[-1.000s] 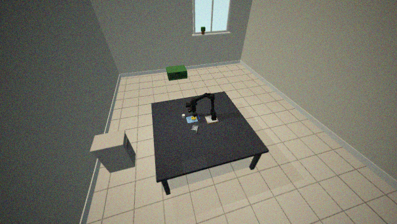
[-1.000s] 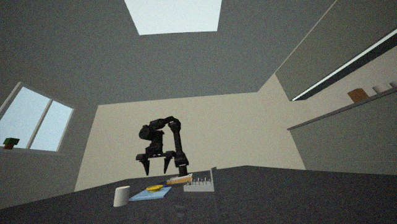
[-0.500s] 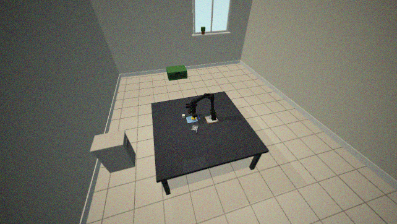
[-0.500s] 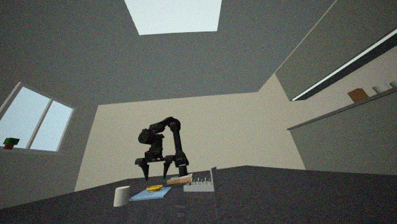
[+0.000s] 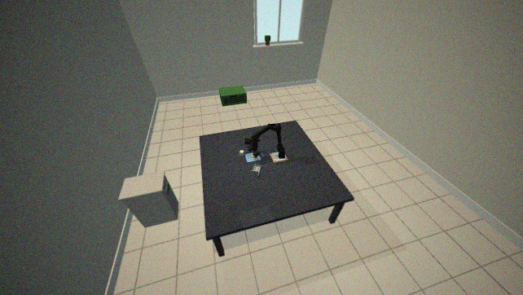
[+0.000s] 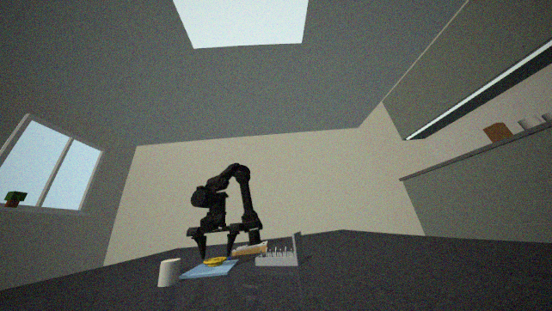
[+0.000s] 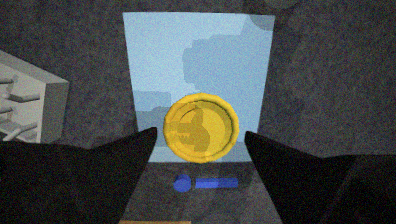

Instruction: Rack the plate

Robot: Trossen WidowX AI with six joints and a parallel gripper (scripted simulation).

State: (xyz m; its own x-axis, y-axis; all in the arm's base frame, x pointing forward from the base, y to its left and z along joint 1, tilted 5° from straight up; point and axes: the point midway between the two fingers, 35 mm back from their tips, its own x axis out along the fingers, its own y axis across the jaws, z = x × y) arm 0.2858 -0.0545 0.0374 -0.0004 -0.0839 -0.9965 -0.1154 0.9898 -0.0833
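Now: gripper tip 1 cm above the yellow plate. The rest, counted from my gripper tip: blue mat (3 cm ahead, 2 cm below, 1 cm to the left); then dish rack (22 cm to the left, 1 cm ahead); then white cup (14 cm ahead, 5 cm to the right).
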